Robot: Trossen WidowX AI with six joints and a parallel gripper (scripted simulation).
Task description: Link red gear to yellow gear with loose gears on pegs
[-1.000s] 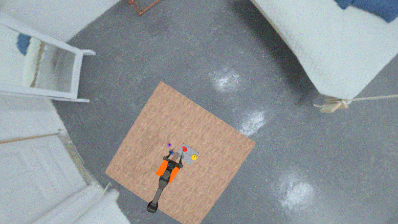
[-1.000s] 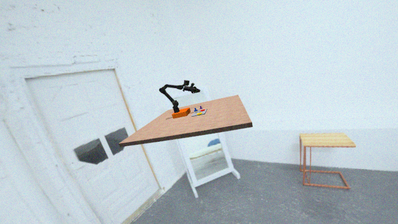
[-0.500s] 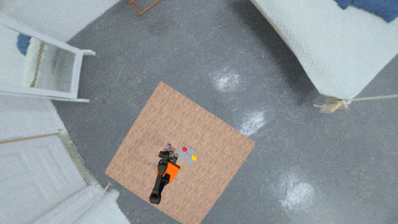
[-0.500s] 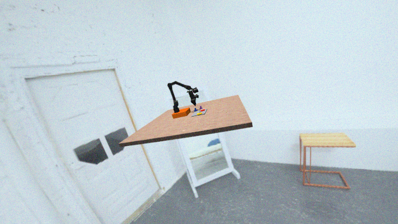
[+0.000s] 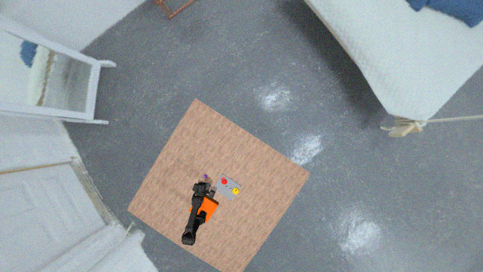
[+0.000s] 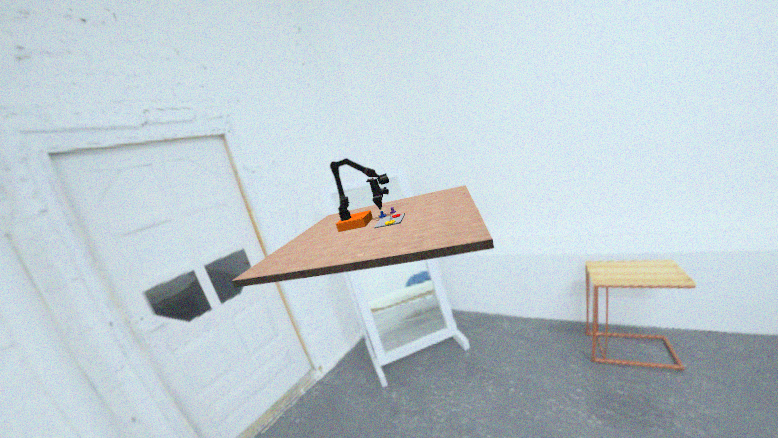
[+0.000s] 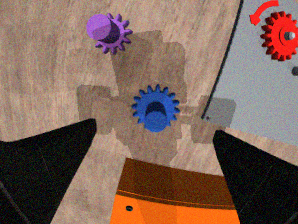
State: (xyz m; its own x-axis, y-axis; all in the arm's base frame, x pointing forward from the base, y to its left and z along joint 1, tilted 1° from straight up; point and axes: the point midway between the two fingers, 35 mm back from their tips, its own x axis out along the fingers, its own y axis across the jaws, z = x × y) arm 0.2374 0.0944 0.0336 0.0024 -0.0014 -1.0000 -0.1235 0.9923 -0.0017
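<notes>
Now: the blue gear 5 cm below my gripper tip. Also, from my gripper tip: yellow gear (25 cm to the right, 9 cm ahead, 5 cm below); then purple gear (6 cm to the left, 6 cm ahead, 5 cm below); then red arrow (13 cm ahead, 9 cm to the right, 5 cm below).
</notes>
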